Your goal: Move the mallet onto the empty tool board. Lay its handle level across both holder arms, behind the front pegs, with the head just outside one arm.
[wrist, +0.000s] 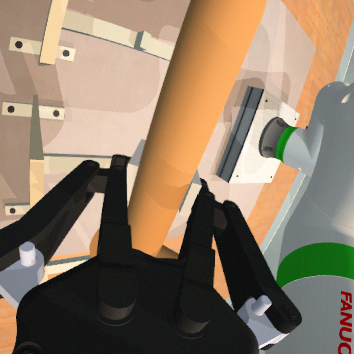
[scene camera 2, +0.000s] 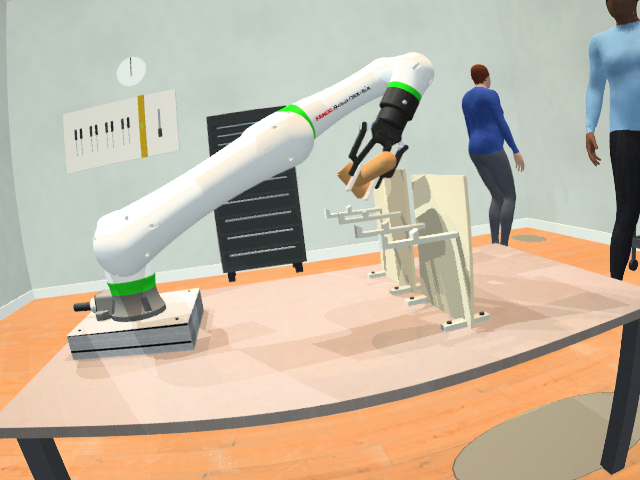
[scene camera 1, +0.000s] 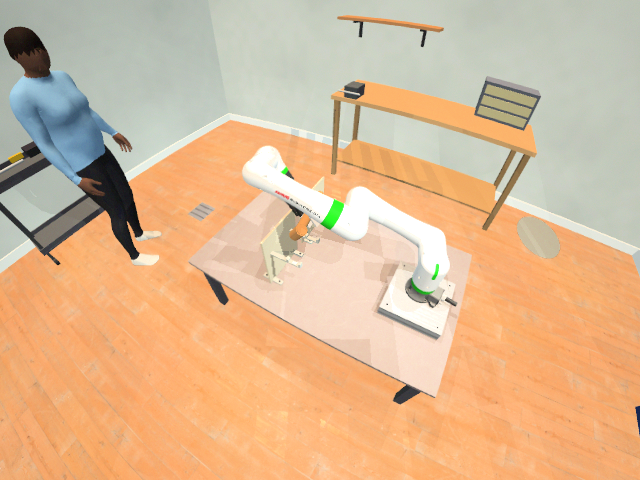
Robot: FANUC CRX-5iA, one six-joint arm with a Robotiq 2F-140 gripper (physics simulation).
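Seen in the pictures: gripper, between the fingertips: (scene camera 2: 356, 195) (scene camera 1: 314, 225); arm's base, origin of its link: (wrist: 270, 136) (scene camera 2: 138, 312) (scene camera 1: 419, 289).
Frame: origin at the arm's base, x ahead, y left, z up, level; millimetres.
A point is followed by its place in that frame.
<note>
The orange wooden mallet (scene camera 1: 298, 230) {z 271, x 544, y 255 mm} (scene camera 2: 378, 166) {z 264, x 598, y 15 mm} (wrist: 192, 95) {z 279, x 617, y 75 mm} is in my gripper (scene camera 2: 361, 181) (wrist: 163, 159) {z 199, x 555, y 134 mm}, which is shut on its thick round handle. The handle looks tilted in scene camera 2, and the blockier head end is partly hidden behind the fingers. The mallet is in the air, above and in front of the holder arms. The near tool board (scene camera 1: 279, 248) (scene camera 2: 442, 258) and the far tool board (scene camera 1: 318, 186) (scene camera 2: 397, 206) stand upright side by side. Pegged holder arms (scene camera 2: 431, 237) {z 125, x 663, y -143 mm} stick out from them, with no tool seen resting there. In scene camera 1 the robot arm hides most of the gripper.
The boards' feet stand on the table (scene camera 1: 330, 304) {z -63, x 320, y 302 mm} (scene camera 2: 248, 377) {z -63, x 303, y -259 mm}. The robot's base plate (scene camera 1: 413, 315) {z -1, x -37, y 144 mm} (scene camera 2: 131, 341) {z -29, x 22, y -127 mm} (wrist: 255, 150) {z 1, x 55, y 69 mm} is at the other end. A person in light blue (scene camera 1: 62, 121) (scene camera 2: 624, 77) and one in dark blue (scene camera 2: 485, 121) stand beyond the table.
</note>
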